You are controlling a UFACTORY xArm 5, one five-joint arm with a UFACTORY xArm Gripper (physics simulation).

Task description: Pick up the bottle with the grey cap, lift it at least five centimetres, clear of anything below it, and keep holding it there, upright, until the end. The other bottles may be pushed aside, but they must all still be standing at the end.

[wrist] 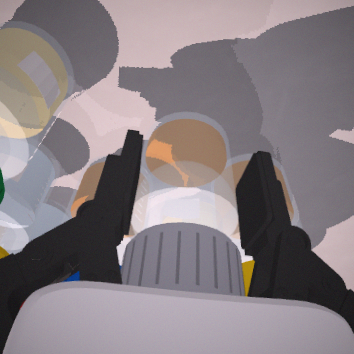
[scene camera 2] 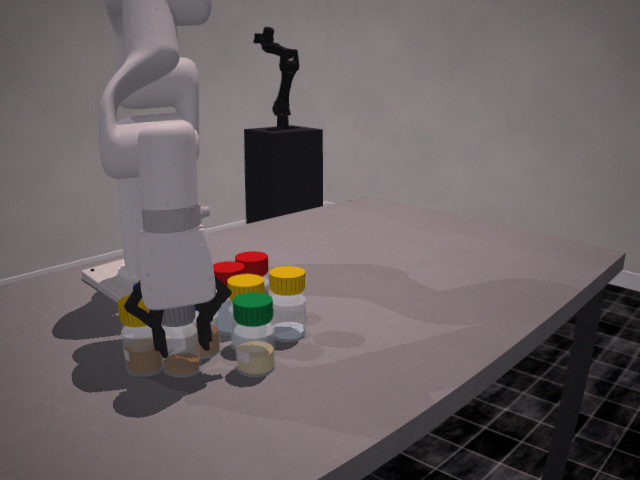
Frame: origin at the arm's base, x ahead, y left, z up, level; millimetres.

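Seen in the pictures: gripper, between the fingertips: (wrist: 193, 160) (scene camera 2: 184, 350).
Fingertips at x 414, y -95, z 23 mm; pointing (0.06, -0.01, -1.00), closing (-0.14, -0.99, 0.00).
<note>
Pixels of each thing's top centre, then the offset from my fingertips to it. Level surfaces: height alone.
- bottle with the grey cap, centre of its top: (wrist: 180, 312) (scene camera 2: 174, 300) 25 mm back, 4 mm left, 65 mm up
- table, height of its surface: 41 mm down
- dark yellow-capped bottle, centre of its top: (scene camera 2: 135, 301) 55 mm back, 44 mm right, 64 mm up
- green-capped bottle, centre of its top: (scene camera 2: 252, 299) 28 mm ahead, 96 mm left, 64 mm up
- blue cap, centre of its top: (wrist: 81, 324) 62 mm back, 55 mm left, 64 mm up
The bottle with the grey cap (scene camera 2: 180, 348) (wrist: 184, 260) stands upright on the table (scene camera 2: 361, 403), with brown contents low inside. My gripper (scene camera 2: 184, 351) (wrist: 193, 160) points down over it and is shut on it, one black finger on each side of its clear body. A dark yellow-capped bottle (scene camera 2: 143, 356) with brown contents stands close by on the left in the scene view, beside one finger. Another brown-filled bottle (scene camera 2: 210, 341) stands behind the other finger, mostly hidden. The green-capped bottle (scene camera 2: 252, 308) stands upright to the right, apart from the fingers.
Behind the green-capped bottle stand two bottles with yellow caps (scene camera 2: 246, 285) (scene camera 2: 287, 280) and two with red caps (scene camera 2: 251, 262) (scene camera 2: 227, 270). A bit of a blue cap (wrist: 73, 276) shows behind a finger. A black arm (scene camera 2: 284, 87) on a black pedestal (scene camera 2: 283, 175) stands beyond the table.
</note>
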